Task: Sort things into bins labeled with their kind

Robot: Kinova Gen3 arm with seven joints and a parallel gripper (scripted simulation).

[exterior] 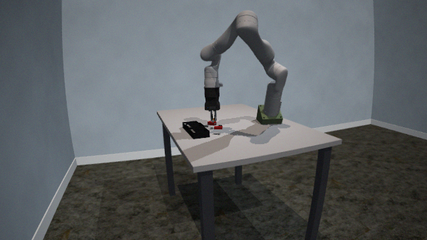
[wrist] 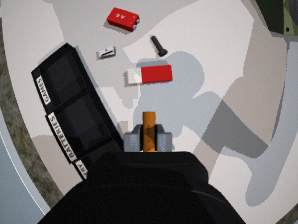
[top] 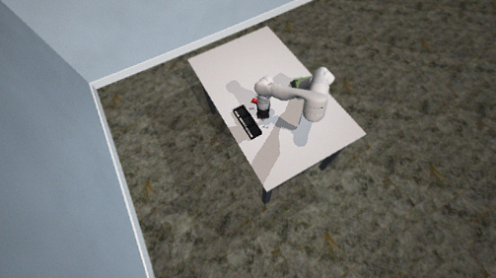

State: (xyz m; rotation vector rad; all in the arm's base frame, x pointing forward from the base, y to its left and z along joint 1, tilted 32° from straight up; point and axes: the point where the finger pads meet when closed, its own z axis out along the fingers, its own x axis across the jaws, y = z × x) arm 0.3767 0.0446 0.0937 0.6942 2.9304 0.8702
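Now: hand 40 mm past the red block, 170 mm to the left of it and 70 mm above it. Round my hand: grey screw 10 mm behind, 40 mm to the left, 70 mm below; orange battery 10 mm below; black screw 70 mm behind, 100 mm to the right, 70 mm below.
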